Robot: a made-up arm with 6 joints. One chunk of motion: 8 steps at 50 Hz.
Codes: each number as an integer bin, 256 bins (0 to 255) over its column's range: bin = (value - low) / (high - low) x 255, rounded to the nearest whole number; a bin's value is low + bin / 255 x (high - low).
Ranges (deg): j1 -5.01..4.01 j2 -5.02..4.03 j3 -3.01..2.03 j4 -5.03..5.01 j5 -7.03..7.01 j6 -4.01..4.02
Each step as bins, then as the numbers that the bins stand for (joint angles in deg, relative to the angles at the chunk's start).
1 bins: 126 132 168 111 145 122
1 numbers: -0.55 -0.34 0.31 -0.66 0.95 -0.17
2 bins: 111 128 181 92 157 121
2 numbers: -1.08 -0.48 0.57 -1.41 1.61 -0.20
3 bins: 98 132 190 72 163 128
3 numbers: -1.54 -0.34 0.75 -2.20 1.94 0.02
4 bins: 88 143 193 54 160 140
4 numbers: -1.90 0.06 0.80 -2.90 1.78 0.40
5 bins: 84 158 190 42 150 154
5 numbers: -2.04 0.59 0.75 -3.38 1.23 0.84
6 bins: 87 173 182 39 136 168
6 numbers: -1.93 1.12 0.59 -3.49 0.46 1.28
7 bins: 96 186 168 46 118 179
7 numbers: -1.61 1.58 0.31 -3.22 -0.53 1.63
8 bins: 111 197 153 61 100 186
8 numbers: -1.08 1.97 0.01 -2.63 -1.52 1.85
